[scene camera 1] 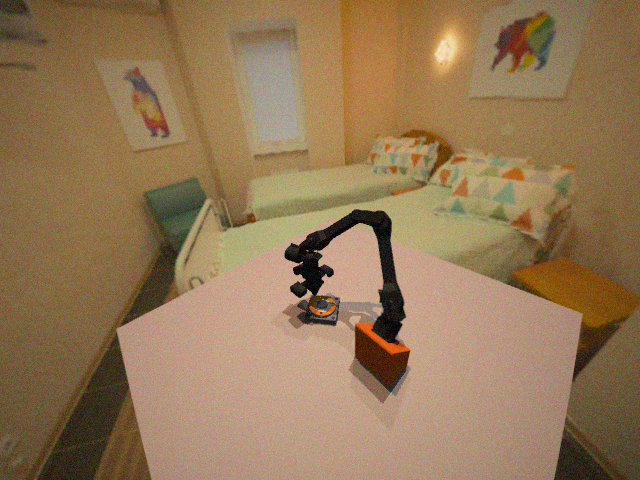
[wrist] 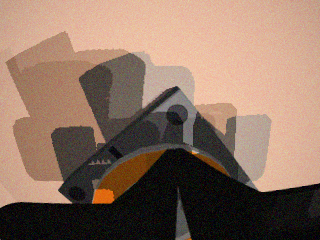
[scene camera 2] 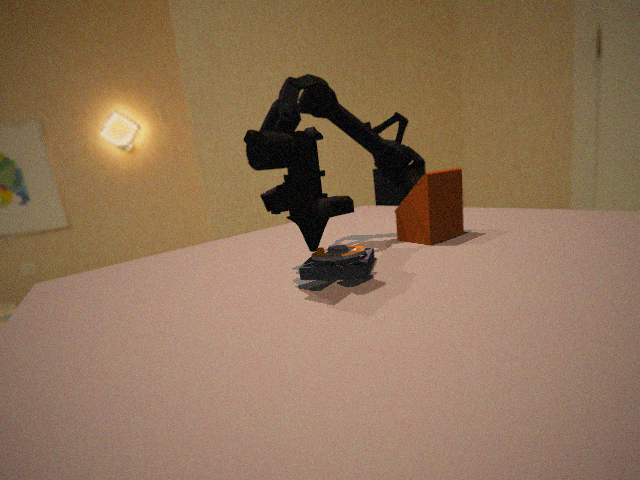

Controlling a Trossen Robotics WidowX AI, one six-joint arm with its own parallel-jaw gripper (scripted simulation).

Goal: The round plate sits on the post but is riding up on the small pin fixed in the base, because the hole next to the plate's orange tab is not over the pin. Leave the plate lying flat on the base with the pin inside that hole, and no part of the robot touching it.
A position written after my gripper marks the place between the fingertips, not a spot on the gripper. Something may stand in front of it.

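I can see my gripper (scene camera 2: 313,251), and it is visible again at (scene camera 1: 314,295) and at (wrist: 174,156). There is a base (scene camera 2: 358,267) here too, and the wrist view gives me another look at the base (wrist: 173,119).
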